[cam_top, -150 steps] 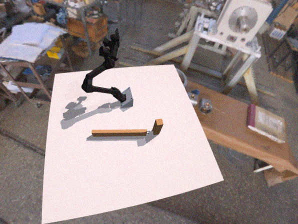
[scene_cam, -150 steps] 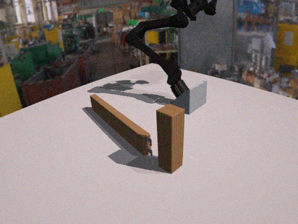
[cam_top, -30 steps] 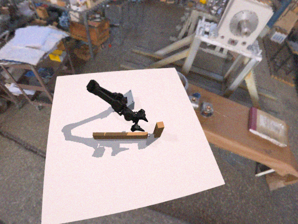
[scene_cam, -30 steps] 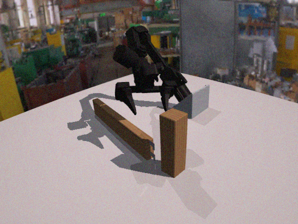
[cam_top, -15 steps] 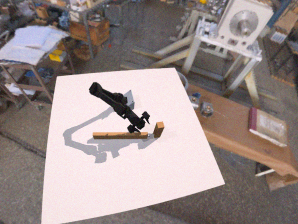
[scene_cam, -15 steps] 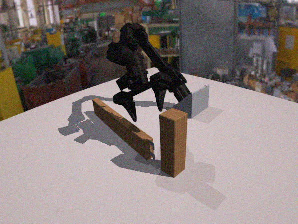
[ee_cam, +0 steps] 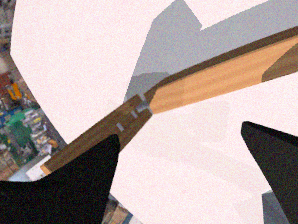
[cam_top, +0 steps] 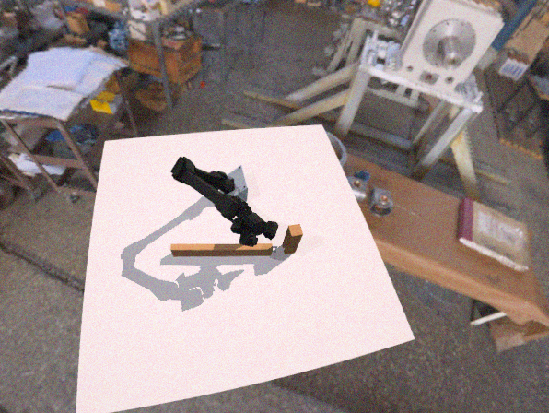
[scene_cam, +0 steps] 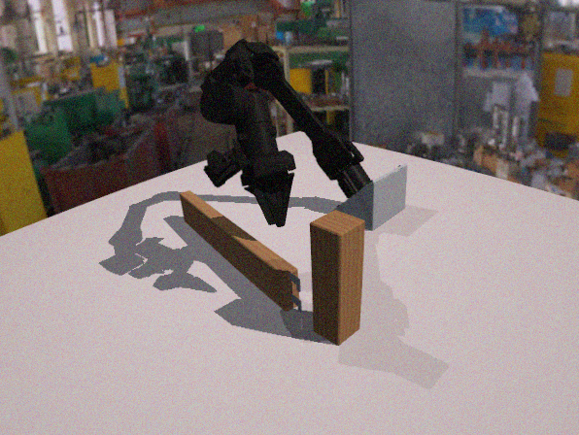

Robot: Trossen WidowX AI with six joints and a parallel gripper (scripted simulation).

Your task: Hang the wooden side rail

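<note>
Now: the wooden headboard post 10 mm ahead of my gripper tip, 130 mm to the left of it and 40 mm below it.
</note>
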